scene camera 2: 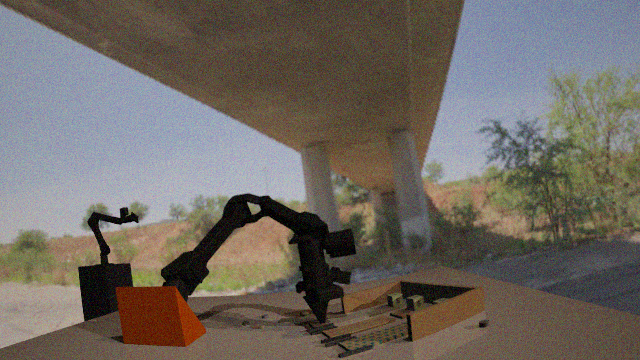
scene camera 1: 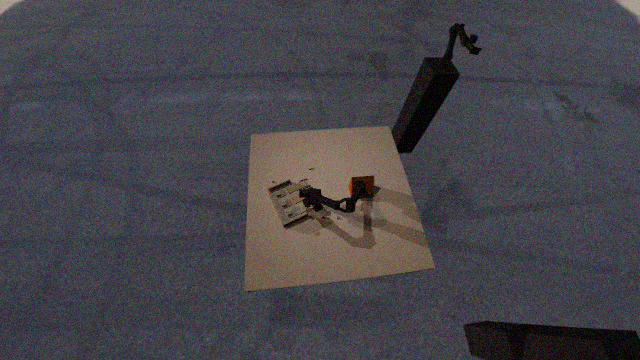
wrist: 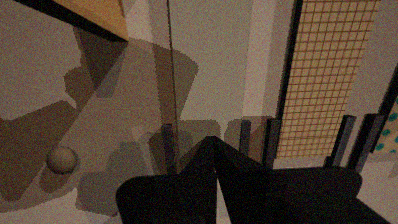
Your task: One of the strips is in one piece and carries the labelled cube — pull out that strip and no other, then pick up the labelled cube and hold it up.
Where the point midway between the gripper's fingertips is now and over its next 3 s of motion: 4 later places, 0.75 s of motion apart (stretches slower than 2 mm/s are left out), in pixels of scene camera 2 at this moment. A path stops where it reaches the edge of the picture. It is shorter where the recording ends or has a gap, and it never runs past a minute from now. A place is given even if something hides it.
My gripper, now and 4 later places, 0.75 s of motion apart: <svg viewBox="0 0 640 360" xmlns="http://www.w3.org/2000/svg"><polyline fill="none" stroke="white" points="322,322 309,325 296,328 282,330 268,333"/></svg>
